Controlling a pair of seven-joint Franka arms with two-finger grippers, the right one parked.
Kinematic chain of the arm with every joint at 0, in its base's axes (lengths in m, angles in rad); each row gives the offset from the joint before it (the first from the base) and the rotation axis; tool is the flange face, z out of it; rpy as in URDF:
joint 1: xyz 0 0 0.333 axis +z
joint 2: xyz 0 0 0 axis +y
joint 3: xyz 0 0 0.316 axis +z
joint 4: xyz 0.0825 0 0 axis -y
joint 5: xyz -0.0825 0 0.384 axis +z
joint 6: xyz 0 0 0 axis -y
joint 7: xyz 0.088 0 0 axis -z
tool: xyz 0 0 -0.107 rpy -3.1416 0 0
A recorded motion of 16 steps. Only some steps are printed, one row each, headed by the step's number.
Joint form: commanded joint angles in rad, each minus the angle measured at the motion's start. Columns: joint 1, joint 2, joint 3, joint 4, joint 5, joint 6, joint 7.
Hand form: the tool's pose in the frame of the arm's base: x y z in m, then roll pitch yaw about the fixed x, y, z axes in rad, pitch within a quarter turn. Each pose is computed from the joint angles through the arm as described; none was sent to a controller.
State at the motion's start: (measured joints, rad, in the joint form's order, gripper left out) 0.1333 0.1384 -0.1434 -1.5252 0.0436 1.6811 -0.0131
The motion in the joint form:
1: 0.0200 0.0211 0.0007 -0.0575 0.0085 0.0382 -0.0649
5: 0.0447 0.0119 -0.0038 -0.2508 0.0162 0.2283 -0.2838
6: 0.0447 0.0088 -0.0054 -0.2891 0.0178 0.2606 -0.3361
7: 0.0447 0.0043 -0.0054 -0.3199 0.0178 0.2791 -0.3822
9: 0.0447 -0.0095 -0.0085 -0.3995 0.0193 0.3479 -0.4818
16: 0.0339 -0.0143 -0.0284 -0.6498 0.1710 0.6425 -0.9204
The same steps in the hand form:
1: 0.6091 0.0170 0.5396 -3.1113 0.0190 0.0822
5: 0.6030 0.0268 0.4693 -3.1044 0.0048 0.3090
6: 0.5997 0.0253 0.4558 -3.1024 0.0052 0.3571
7: 0.5955 0.0247 0.4455 -3.0991 0.0107 0.4019
9: 0.5857 0.0213 0.4223 -3.0986 0.0033 0.4936
16: 0.5533 0.0021 0.3387 -3.0728 -0.1221 0.7814

